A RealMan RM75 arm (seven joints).
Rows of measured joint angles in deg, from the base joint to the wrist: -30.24, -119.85, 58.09, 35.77, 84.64, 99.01, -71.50; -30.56, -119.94, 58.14, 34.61, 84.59, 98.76, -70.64; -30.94, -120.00, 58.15, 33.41, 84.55, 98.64, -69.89; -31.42, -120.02, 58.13, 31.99, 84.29, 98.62, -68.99; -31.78, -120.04, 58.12, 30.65, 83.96, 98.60, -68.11; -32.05, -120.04, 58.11, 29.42, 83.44, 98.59, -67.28; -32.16, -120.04, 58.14, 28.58, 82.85, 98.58, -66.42; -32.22, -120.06, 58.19, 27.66, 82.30, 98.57, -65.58
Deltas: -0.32, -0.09, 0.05, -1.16, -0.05, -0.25, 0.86; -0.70, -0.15, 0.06, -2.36, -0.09, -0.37, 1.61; -1.18, -0.17, 0.04, -3.78, -0.35, -0.39, 2.51; -1.54, -0.19, 0.03, -5.12, -0.68, -0.41, 3.39; -1.81, -0.19, 0.02, -6.35, -1.20, -0.42, 4.22; -1.92, -0.19, 0.05, -7.19, -1.79, -0.43, 5.08; -1.98, -0.21, 0.10, -8.11, -2.34, -0.44, 5.92
